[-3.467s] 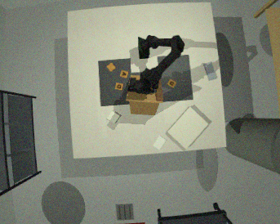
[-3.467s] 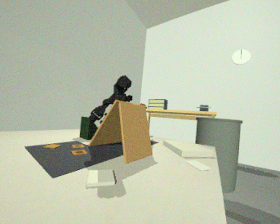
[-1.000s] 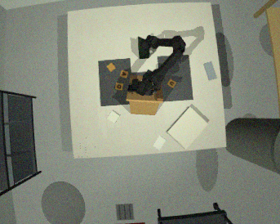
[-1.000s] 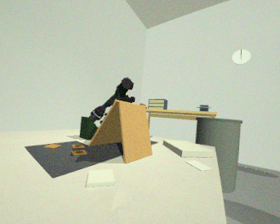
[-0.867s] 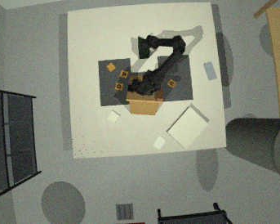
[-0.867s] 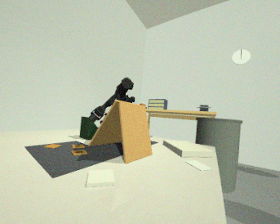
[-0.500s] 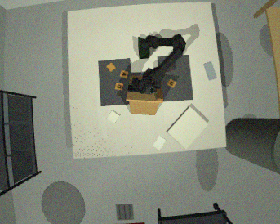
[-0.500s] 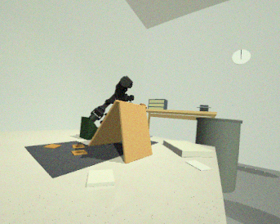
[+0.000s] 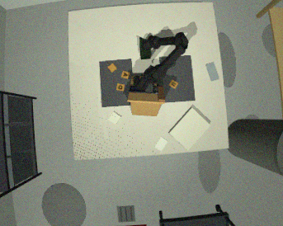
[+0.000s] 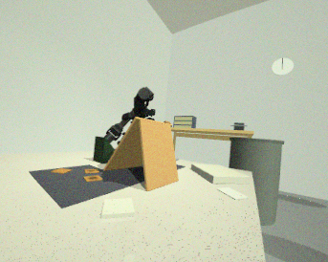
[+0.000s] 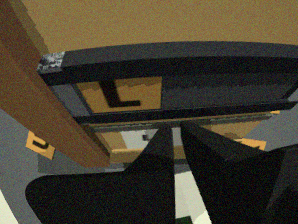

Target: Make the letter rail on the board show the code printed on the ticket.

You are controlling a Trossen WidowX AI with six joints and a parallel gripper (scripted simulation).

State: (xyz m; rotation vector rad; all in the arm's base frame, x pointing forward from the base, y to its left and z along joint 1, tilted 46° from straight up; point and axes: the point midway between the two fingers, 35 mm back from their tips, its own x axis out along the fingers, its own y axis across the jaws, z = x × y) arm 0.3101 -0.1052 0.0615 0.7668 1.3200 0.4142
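Now: gripper tip 110 mm above the white ticket, 40 mm past it and 10 mm to the right of it. Also, from my gripper tip: dark mat (200 mm below, 120 mm behind, 20 mm to the left); then white card (290 mm to the right, 200 mm below, 190 mm ahead); then white box (350 mm ahead, 300 mm to the left, 180 mm below).
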